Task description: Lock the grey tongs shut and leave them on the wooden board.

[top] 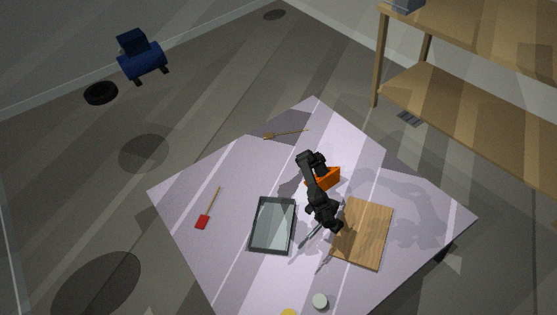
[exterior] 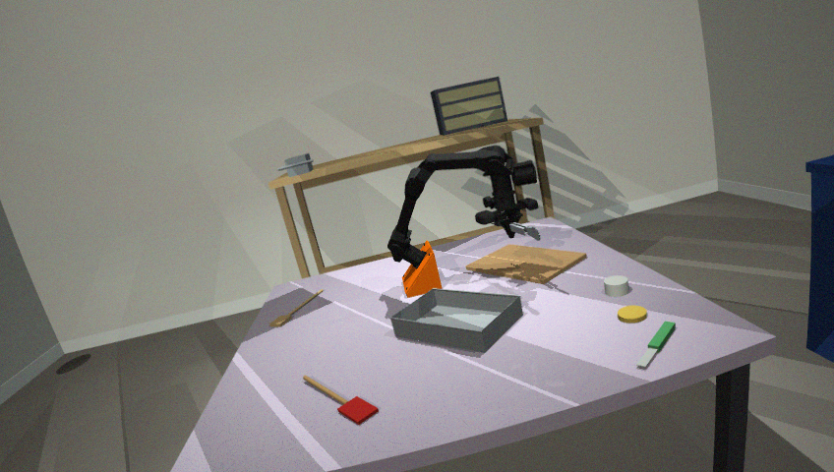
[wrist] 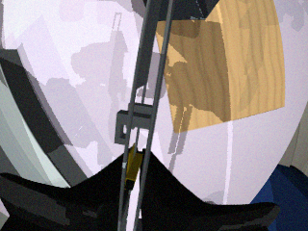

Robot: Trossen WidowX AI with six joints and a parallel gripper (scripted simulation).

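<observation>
Now: the wooden board 17 cm behind my gripper tip, 10 cm to the left of it and 15 cm below it. Round my gripper tip: tongs arm (5 cm ahead, 4 cm above); white cylinder (24 cm ahead, 18 cm to the left, 14 cm below); roasting tin (12 cm ahead, 25 cm to the right, 13 cm below).
</observation>
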